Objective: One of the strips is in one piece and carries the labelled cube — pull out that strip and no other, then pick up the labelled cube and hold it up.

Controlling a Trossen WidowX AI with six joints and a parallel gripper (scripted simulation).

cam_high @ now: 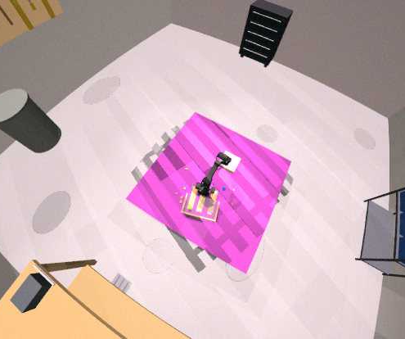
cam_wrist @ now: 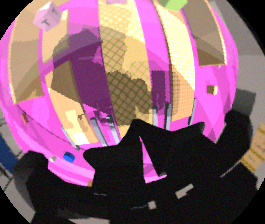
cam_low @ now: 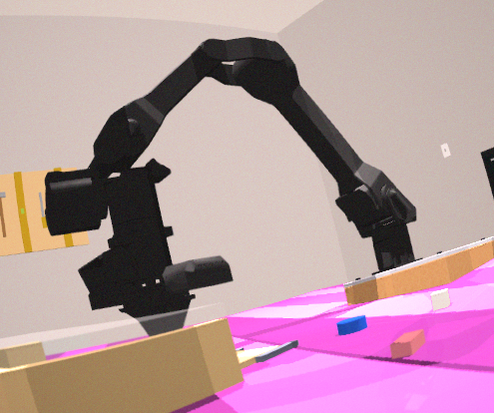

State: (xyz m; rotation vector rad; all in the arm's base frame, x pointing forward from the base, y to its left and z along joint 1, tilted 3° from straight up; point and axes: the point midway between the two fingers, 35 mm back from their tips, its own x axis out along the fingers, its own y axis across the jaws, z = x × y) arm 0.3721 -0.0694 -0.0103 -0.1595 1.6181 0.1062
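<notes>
The tan strip lies 10 cm ahead of my gripper tip and 2 cm to the left of it. Round my gripper tip: blue disc 17 cm to the left, 11 cm behind; pink block 30 cm to the left; white cube 26 cm to the left, 14 cm behind.
</notes>
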